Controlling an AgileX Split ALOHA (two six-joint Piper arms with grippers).
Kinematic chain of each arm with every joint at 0, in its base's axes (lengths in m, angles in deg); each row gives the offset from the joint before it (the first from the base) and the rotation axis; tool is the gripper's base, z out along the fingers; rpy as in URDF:
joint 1: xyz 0 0 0.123 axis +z
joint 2: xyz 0 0 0 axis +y
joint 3: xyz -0.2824 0 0.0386 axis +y
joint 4: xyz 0.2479 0 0.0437 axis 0.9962 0 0.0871
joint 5: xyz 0 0 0 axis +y
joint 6: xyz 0.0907 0 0.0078 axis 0.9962 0 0.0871
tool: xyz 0 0 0 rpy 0 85 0
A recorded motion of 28 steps. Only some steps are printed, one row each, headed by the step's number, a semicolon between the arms.
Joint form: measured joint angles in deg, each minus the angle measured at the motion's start. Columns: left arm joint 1, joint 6, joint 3, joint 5, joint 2, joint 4; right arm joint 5, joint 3, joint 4, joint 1, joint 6, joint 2.
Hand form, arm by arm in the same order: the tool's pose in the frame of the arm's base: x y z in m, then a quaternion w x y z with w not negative. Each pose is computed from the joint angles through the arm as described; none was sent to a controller.
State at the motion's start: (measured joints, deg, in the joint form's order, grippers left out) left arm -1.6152 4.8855 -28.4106 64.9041 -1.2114 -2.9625; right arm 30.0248 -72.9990 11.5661 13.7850 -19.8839 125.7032
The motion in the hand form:
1: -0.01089 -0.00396 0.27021 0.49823 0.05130 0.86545 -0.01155; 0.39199 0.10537 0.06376 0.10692 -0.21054 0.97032 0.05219
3: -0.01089 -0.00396 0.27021 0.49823 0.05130 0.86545 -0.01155; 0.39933 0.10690 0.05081 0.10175 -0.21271 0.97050 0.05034
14: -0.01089 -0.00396 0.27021 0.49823 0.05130 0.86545 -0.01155; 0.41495 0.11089 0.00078 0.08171 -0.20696 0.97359 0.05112
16: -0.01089 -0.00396 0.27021 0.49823 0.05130 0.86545 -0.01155; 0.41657 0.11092 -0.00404 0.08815 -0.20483 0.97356 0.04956
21: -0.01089 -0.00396 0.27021 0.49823 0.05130 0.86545 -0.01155; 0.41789 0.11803 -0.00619 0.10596 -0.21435 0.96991 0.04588
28: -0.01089 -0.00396 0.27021 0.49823 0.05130 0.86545 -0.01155; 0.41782 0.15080 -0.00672 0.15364 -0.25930 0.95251 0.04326
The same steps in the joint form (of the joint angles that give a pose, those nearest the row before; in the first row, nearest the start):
1: 0.00 0.00 0.00 0.00 0.00 0.00; 0.00 -1.43 -0.29 0.00 0.00 1.71
3: 0.00 0.00 0.00 0.00 0.00 0.00; 0.00 -3.83 -0.62 0.00 0.01 4.70
14: 0.00 0.00 0.00 0.00 0.00 0.00; -0.89 -10.58 -0.12 0.00 0.10 14.63
16: 0.00 0.00 0.00 0.00 0.00 0.00; -2.17 -10.86 -0.12 0.00 0.24 15.44
21: 0.00 0.00 0.00 0.00 0.00 0.00; -4.63 -10.93 -0.47 0.99 0.20 15.84
28: 0.00 0.00 0.00 0.00 0.00 0.00; -10.35 -11.49 -0.47 5.30 -1.37 16.45

